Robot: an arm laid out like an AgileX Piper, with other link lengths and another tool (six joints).
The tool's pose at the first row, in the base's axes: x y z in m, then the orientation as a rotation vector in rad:
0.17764, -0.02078, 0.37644, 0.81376, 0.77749, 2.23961
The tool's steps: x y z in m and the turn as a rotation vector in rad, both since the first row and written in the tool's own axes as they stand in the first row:
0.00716, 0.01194, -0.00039, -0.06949, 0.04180, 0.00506
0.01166, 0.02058, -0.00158, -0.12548, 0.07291, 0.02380
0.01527, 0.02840, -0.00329, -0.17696, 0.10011, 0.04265
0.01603, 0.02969, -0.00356, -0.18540, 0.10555, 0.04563
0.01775, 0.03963, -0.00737, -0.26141, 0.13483, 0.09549
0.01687, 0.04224, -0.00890, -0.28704, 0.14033, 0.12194
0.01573, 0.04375, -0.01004, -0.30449, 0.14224, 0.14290
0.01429, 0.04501, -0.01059, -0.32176, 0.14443, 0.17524
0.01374, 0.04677, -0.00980, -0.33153, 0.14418, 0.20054
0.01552, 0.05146, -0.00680, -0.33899, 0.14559, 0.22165
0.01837, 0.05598, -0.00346, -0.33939, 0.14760, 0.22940
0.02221, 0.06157, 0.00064, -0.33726, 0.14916, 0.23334
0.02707, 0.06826, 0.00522, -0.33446, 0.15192, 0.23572
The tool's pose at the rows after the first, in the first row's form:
0.16880, -0.02334, 0.38690, 0.73886, 0.71345, 2.28143
0.16219, -0.02596, 0.39365, 0.68839, 0.65609, 2.32441
0.15603, -0.02885, 0.39921, 0.64356, 0.60149, 2.36285
0.15492, -0.02921, 0.40019, 0.63502, 0.59292, 2.36942
0.14771, -0.03543, 0.40524, 0.59033, 0.49913, 2.43656
0.14626, -0.03818, 0.40578, 0.58447, 0.46189, 2.46460
0.14563, -0.04029, 0.40571, 0.58384, 0.43448, 2.48506
0.14568, -0.04228, 0.40574, 0.58849, 0.40311, 2.51541
0.14597, -0.04354, 0.40728, 0.59618, 0.38196, 2.53776
0.14536, -0.04431, 0.41304, 0.60109, 0.36563, 2.55716
0.14440, -0.04411, 0.41927, 0.60244, 0.36311, 2.56500
0.14299, -0.04364, 0.42705, 0.60374, 0.36493, 2.56923
0.14092, -0.04300, 0.43625, 0.60327, 0.36869, 2.57272

